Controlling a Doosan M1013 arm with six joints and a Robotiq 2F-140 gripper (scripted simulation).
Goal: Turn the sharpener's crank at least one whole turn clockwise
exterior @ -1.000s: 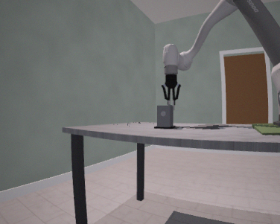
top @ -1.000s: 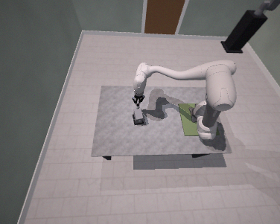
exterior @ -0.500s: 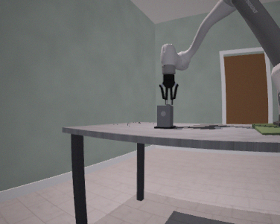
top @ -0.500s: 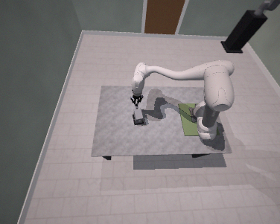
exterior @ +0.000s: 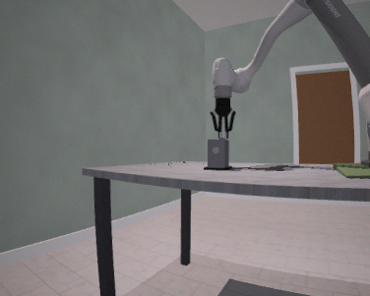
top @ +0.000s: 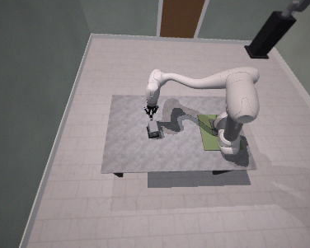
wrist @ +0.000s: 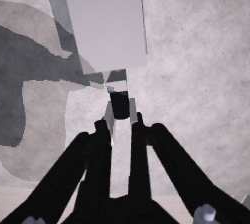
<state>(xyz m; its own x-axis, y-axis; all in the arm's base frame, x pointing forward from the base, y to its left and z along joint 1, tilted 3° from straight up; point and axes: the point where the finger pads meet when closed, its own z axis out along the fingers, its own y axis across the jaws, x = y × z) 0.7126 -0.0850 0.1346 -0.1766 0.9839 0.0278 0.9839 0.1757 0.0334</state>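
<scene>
The sharpener crank is 2 cm to the left of my hand and 1 cm below it.
</scene>
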